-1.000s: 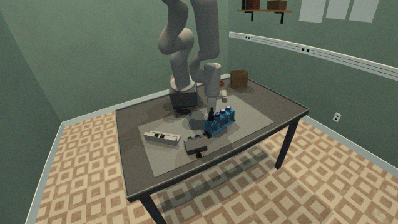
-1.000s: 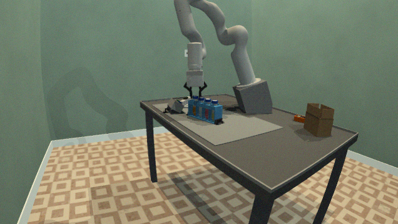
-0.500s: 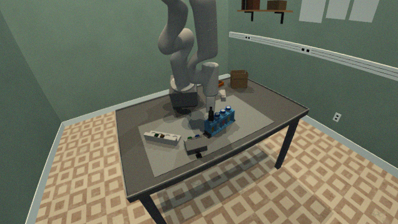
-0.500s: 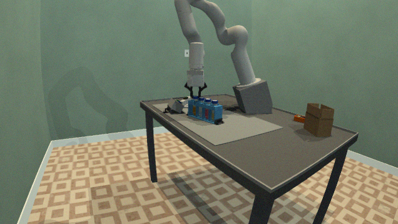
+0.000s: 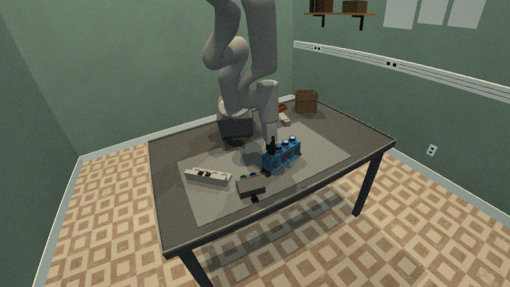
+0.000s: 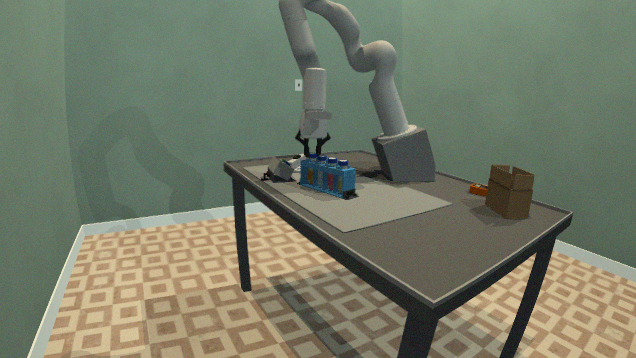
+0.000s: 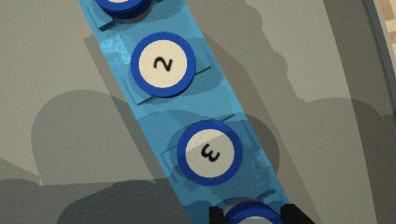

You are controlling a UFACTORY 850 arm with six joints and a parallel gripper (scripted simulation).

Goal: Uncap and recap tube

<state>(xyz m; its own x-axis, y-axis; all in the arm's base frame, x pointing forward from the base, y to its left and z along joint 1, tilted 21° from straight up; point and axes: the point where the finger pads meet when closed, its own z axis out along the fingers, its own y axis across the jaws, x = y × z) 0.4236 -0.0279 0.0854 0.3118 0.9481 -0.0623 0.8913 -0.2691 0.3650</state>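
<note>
Right now the blue cap marked 4 is 10 mm below my hand. The rest, counted from my hand: blue key (30 mm ahead, 120 mm to the right, 60 mm below); then green key (20 mm ahead, 170 mm to the right, 60 mm below); then grey key housing (50 mm ahead, 150 mm to the right, 80 mm below).
</note>
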